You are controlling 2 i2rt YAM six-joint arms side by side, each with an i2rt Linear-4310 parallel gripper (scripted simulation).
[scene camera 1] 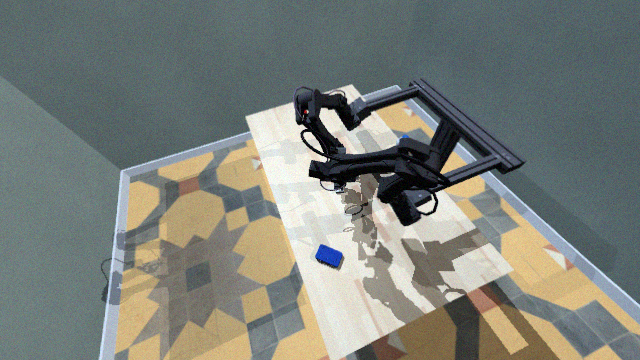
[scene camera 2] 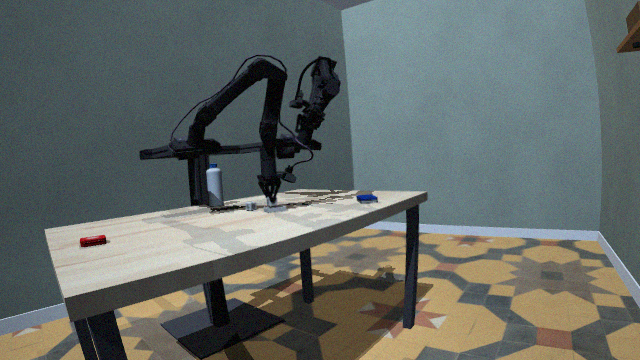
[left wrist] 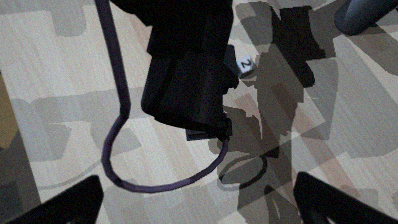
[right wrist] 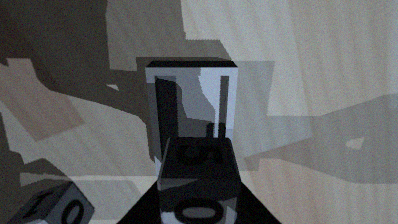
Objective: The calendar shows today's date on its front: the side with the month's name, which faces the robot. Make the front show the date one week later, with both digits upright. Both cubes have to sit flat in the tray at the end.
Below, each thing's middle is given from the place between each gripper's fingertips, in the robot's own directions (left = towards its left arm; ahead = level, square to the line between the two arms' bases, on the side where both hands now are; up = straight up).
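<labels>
The calendar tray (right wrist: pixel 186 98) sits 30 cm below my left hand, and it is also 11 cm to the right of that hand and 6 cm behind it.
As for my right gripper (scene camera 2: pixel 270 201), it is now 20 mm to the right of the tray and 40 mm above it.
</labels>
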